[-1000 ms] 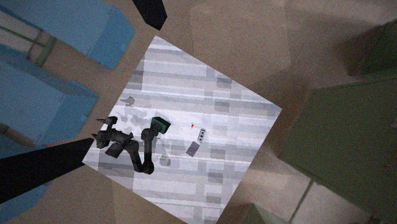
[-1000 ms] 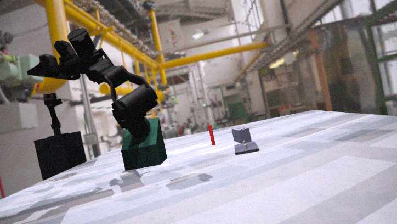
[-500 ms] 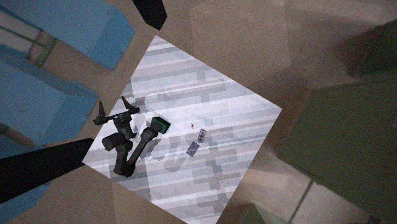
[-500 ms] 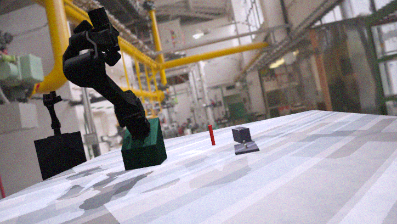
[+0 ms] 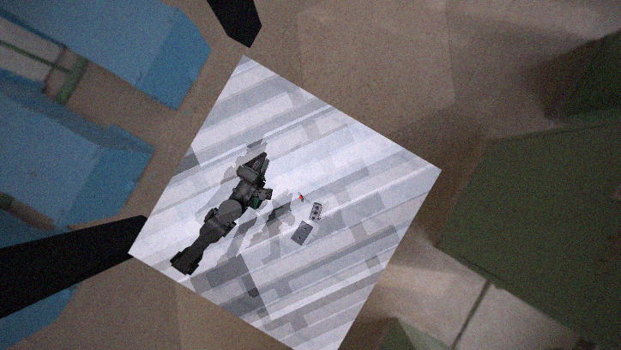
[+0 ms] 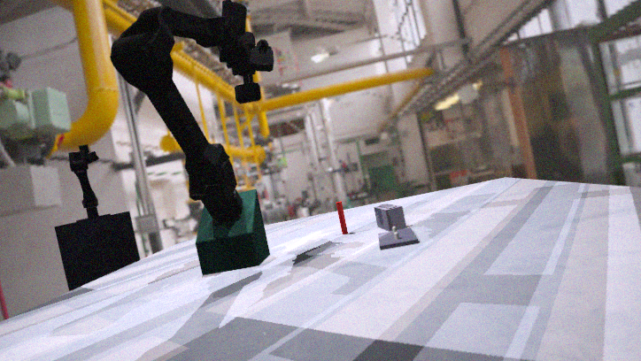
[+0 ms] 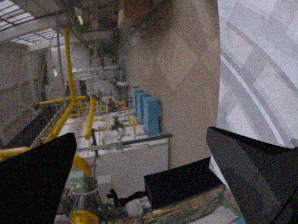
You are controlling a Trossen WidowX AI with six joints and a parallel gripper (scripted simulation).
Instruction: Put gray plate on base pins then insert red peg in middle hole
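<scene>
The gray plate is 410 mm below my gripper tip, 280 mm ahead of it and 150 mm to the right of it. The rest, counted from my gripper tip: red peg: 410 mm below, 170 mm ahead, 110 mm to the right; dark base: 440 mm below, 300 mm to the right, 270 mm ahead.
</scene>
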